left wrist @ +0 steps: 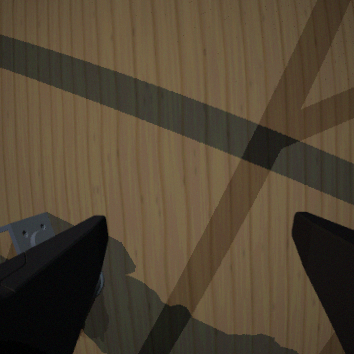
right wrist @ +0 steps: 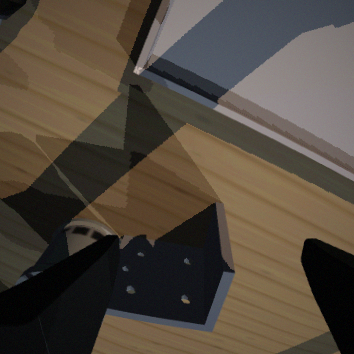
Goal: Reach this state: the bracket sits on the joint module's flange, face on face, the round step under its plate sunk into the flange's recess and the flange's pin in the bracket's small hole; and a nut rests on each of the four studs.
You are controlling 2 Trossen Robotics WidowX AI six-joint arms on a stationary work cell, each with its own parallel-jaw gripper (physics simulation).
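Places are measured from the left arm's base along level axes (x left, y back, z up), in millimetres.
Pixels of known places: left gripper, between the fingertips: (left wrist: 200,225); right gripper, between the fingertips: (right wrist: 211,248).
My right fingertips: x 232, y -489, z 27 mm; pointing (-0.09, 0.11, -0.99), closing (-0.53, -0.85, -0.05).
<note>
Ahead of a thing's pixels: the offset from my right fingertips to its top centre. "spot": to the spot under its first point. Level surfaces: height alone.
In the right wrist view, the dark bracket {dz -20, dx -33, dy +49 mm} (right wrist: 160,280) lies low in the middle, with raised sides and several small light spots on its plate; whether these are holes or stud tips I cannot tell. The rounded body {dz -16, dx -21, dy +123 mm} (right wrist: 82,242) at its left, partly behind a finger, looks like the joint module. How the two join is hidden. My right gripper (right wrist: 211,248) is open and empty, one finger over the bracket's left part, the other beyond its right side. In the left wrist view, a grey piece with two holes {spot: dz -50, dx -60, dy +52 mm} (left wrist: 32,232) shows behind a finger. My left gripper (left wrist: 200,225) is open and empty. Nuts do not show.
A pale tray {spot: dz -74, dx -9, dy -53 mm} (right wrist: 290,143) with a raised rim fills the upper right of the right wrist view, behind the bracket. A dark object {spot: dz -68, dx +138, dy +42 mm} (right wrist: 12,7) shows at the top left corner. A curved metallic edge {spot: dz -86, dx -29, dy +151 mm} (left wrist: 100,284) shows beside the left finger. Shadows cross the wooden table {dz -90 mm} (left wrist: 165,45).
</note>
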